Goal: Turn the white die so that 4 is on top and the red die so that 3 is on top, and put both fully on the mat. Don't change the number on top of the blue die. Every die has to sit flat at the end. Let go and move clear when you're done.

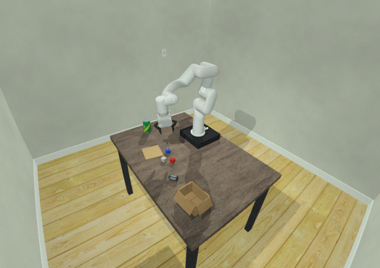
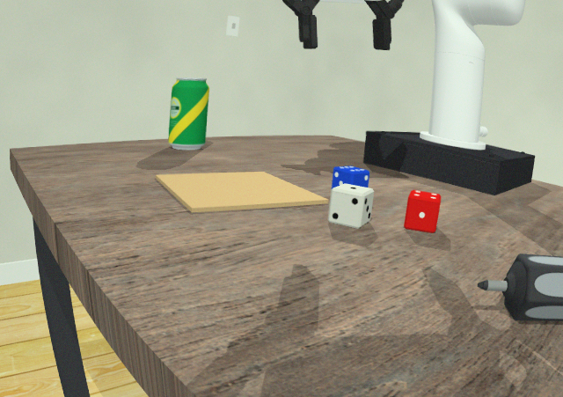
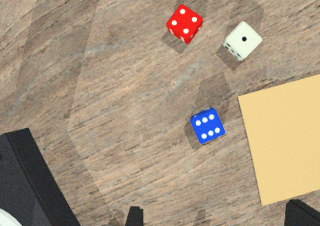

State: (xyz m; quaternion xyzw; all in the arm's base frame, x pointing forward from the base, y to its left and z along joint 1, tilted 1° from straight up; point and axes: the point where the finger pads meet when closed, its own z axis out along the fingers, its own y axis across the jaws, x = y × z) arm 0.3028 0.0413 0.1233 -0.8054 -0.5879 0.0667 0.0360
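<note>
Now: hand 10 mm short of the blue die, 40 mm to the right of it and 160 mm above it. From my hand the other things lie so: red die (20 mm ahead, 150 mm to the left, 160 mm below); then white die (80 mm ahead, 110 mm to the left, 160 mm below); then tan mat (120 mm ahead, 20 mm to the right, 170 mm below).
</note>
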